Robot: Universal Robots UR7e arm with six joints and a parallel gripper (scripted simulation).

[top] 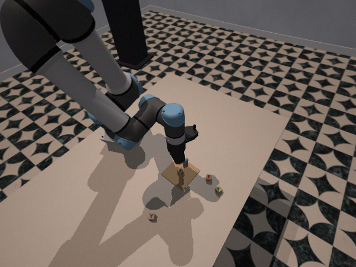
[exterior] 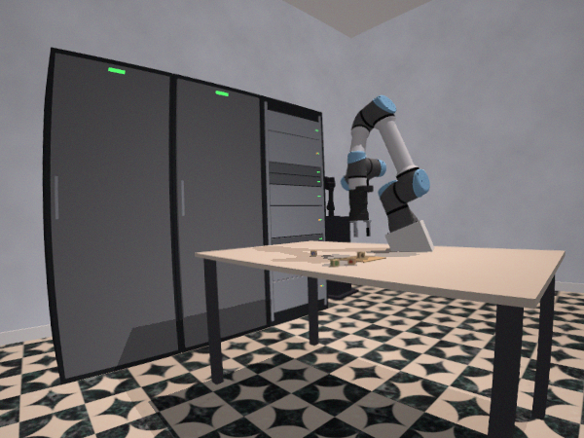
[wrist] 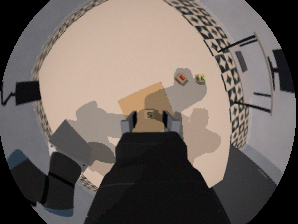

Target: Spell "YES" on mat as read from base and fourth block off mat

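Right now my hand is 1 cm past the S block, 1 cm to the left of it and 9 cm above it. From my hand the other things lie so: mat: 1 cm behind, 1 cm to the right, 11 cm below.
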